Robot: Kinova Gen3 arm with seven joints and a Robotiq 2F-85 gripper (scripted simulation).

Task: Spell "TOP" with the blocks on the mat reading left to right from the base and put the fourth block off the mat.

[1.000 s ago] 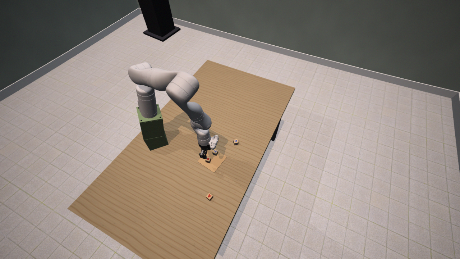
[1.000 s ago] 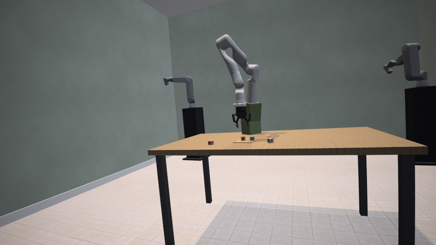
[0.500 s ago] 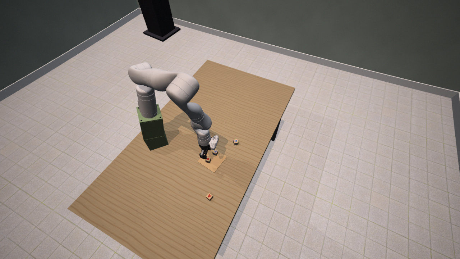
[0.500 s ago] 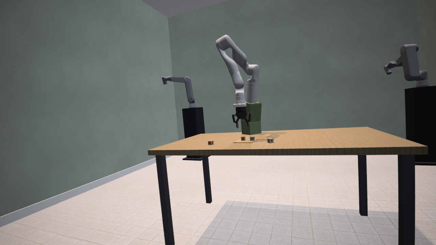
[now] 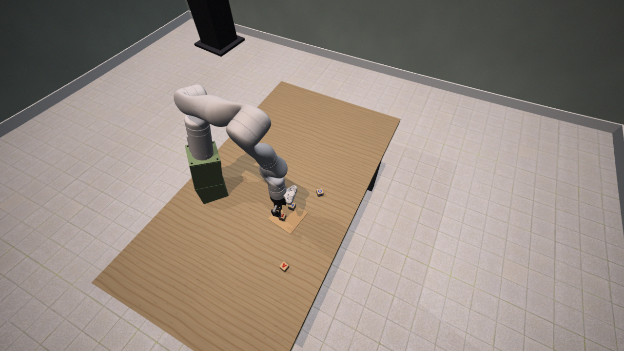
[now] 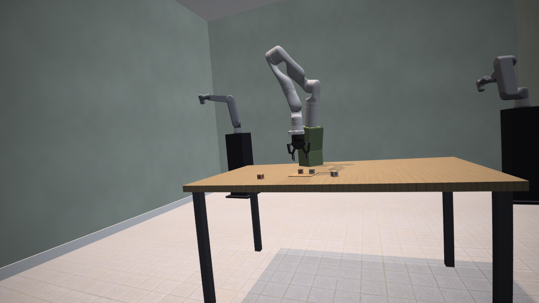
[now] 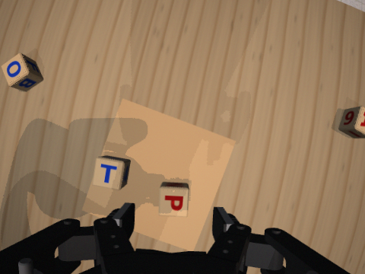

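Right now my hand is 1 cm short of the tan mat, 2 cm to the right of it and 10 cm above it.
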